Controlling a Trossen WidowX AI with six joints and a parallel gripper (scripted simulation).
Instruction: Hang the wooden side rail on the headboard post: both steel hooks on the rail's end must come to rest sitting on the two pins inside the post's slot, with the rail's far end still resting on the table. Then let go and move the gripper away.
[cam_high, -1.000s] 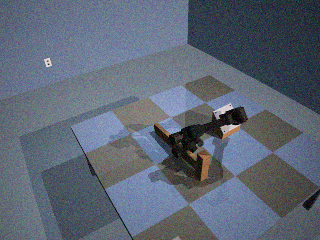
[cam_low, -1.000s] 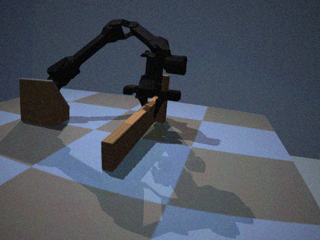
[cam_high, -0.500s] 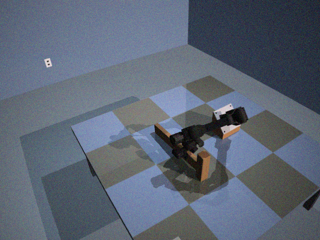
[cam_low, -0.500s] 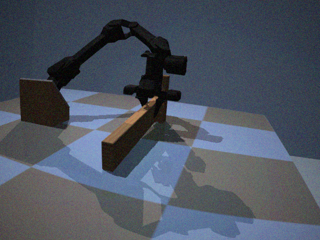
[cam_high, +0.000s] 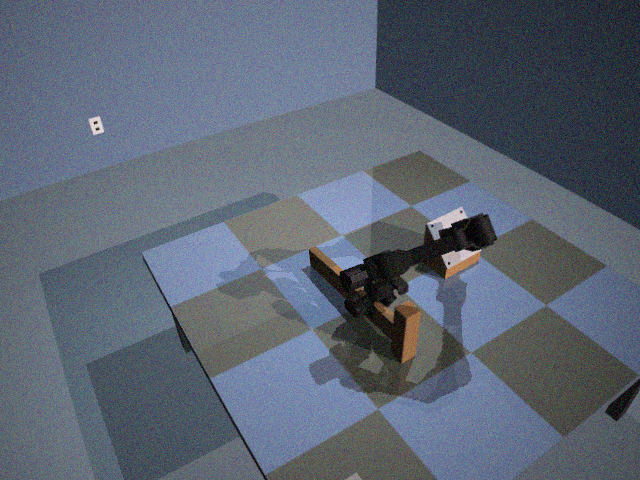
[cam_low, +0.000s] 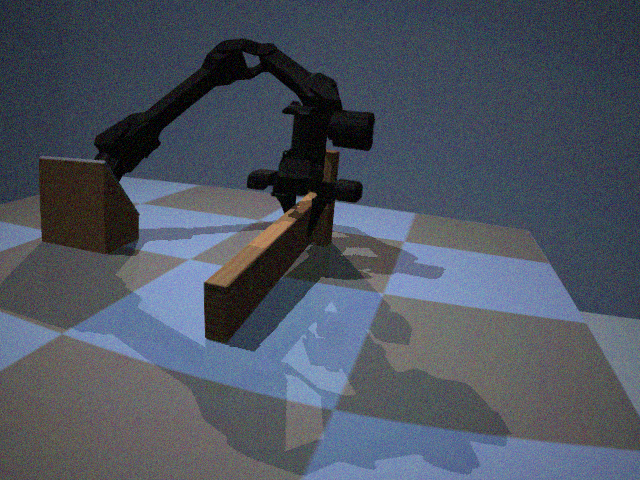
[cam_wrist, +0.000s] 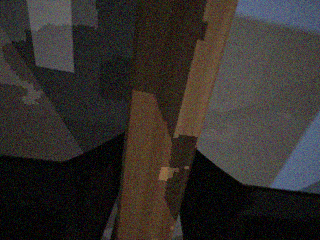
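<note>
Right now the headboard post is 12 cm to the left of my gripper tip, 4 cm above it and 1 cm behind it.
</note>
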